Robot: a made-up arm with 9 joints.
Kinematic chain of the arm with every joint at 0, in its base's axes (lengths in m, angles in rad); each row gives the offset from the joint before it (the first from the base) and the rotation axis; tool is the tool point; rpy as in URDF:
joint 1: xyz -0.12 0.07 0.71 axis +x
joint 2: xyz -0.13 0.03 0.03 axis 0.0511 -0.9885 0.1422
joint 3: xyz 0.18 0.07 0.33 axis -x
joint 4: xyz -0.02 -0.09 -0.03 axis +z
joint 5: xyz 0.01 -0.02 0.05 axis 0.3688 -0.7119 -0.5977
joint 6: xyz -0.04 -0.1 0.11 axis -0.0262 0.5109 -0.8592
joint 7: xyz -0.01 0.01 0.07 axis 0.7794 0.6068 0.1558
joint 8: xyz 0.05 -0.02 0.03 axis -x
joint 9: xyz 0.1 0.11 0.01 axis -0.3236 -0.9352 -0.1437
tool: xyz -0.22 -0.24 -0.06 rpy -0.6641 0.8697 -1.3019
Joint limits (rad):
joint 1: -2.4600..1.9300
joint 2: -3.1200..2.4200
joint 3: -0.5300..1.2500
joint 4: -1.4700..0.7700
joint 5: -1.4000..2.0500
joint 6: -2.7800..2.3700
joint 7: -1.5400..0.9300
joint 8: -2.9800..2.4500
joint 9: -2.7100..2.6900
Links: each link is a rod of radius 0.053 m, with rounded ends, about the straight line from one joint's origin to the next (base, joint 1, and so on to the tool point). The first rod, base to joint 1, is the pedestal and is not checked.
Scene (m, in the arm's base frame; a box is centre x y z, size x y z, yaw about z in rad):
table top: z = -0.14
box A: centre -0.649 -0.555 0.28 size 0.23 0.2 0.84 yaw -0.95
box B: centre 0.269 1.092 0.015 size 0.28 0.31 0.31 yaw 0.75
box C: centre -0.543 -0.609 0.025 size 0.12 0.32 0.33 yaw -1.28
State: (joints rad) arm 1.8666 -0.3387 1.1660 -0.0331 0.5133 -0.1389 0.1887 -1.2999 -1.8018
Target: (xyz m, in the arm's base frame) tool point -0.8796 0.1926 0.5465
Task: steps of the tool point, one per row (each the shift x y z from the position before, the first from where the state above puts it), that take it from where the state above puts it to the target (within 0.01 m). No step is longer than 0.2 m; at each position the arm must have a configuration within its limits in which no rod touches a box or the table.
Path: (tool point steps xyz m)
1: -0.1437 -0.0515 0.0169
2: -0.1449 0.0029 0.0239
3: -0.1207 0.0535 0.0203
4: -0.0749 0.0859 0.0093
5: -0.0192 0.0909 -0.0016
6: 0.0317 0.0677 -0.0044
7: -0.1232 0.0650 -0.0263
8: -0.1102 0.0793 -0.0159
9: -0.0952 0.0889 -0.0047
10: -0.0782 0.0946 0.0066
11: -0.0598 0.0965 0.0187

